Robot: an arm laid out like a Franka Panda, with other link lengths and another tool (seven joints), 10 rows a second.
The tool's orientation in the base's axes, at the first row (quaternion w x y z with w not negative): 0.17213, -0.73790, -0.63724, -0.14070
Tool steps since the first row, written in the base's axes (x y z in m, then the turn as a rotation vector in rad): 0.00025, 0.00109, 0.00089, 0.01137, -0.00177, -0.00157; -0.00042, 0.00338, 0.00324, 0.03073, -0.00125, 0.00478; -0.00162, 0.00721, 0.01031, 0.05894, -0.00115, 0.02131; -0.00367, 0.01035, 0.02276, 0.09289, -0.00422, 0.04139; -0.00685, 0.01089, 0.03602, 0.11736, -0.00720, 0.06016; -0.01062, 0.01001, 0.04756, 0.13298, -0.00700, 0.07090; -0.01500, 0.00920, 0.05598, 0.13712, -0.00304, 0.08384; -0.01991, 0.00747, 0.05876, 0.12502, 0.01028, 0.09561; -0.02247, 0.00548, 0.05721, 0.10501, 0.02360, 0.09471
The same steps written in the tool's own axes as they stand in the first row. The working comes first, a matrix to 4 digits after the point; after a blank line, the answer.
The tool's axes in the first row as the columns of a matrix, in the base's axes (used below as rounded here):
0.1483, 0.9889, -0.0117
0.8920, -0.1286, 0.4334
0.4270, -0.0747, -0.9011

0.00139, 0.00004, -0.00033, -0.00056, 0.01159, 0.00051; 0.00434, -0.00109, -0.00145, 0.00548, 0.03019, -0.00521; 0.01059, -0.00330, -0.00615, 0.01681, 0.05684, -0.02039; 0.01841, -0.00666, -0.01598, 0.02768, 0.08931, -0.04021; 0.02408, -0.01087, -0.02766, 0.03667, 0.11249, -0.05870; 0.02766, -0.01534, -0.03839, 0.04375, 0.12711, -0.06848; 0.02989, -0.02020, -0.04628, 0.05342, 0.12973, -0.07847; 0.02880, -0.02504, -0.04948, 0.06854, 0.11517, -0.08316; 0.02598, -0.02720, -0.04891, 0.07707, 0.09373, -0.07634
